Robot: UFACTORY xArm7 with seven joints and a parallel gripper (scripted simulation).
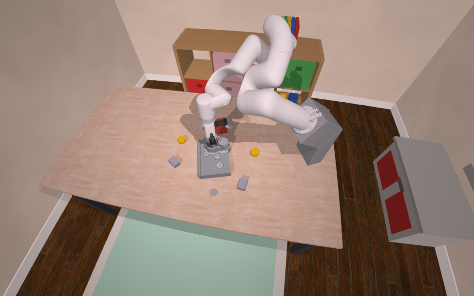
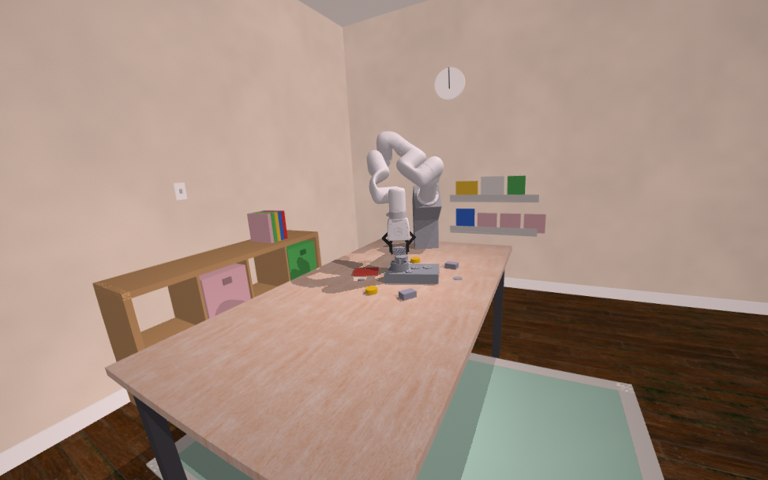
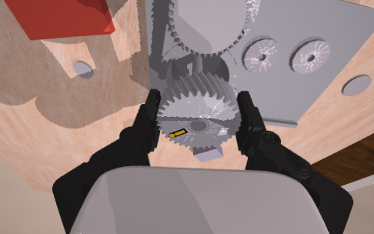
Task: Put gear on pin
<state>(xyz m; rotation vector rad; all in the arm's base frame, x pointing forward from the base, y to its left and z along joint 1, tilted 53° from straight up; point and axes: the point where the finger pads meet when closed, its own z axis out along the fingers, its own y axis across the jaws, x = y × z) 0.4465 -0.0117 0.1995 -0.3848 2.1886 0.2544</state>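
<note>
The grey gear lies right at my hand. Round my hand: yellow disc 230 mm behind, 120 mm below, 60 mm to the right; then red block 180 mm to the right, 120 mm below, 40 mm ahead.
</note>
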